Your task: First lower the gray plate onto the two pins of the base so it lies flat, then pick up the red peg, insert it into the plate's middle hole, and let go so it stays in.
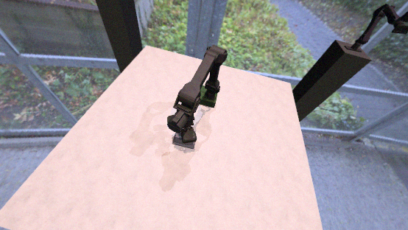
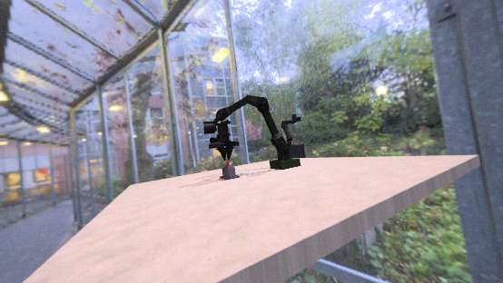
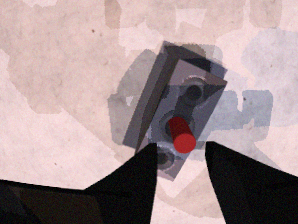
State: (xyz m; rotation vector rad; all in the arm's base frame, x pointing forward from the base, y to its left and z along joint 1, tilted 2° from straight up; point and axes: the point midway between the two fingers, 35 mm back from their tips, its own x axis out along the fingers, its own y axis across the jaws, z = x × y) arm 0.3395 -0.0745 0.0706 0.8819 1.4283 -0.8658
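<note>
Right now my gripper tip is 40 mm above the red peg. The rest, counted from my gripper tip: gray plate 50 mm below.
</note>
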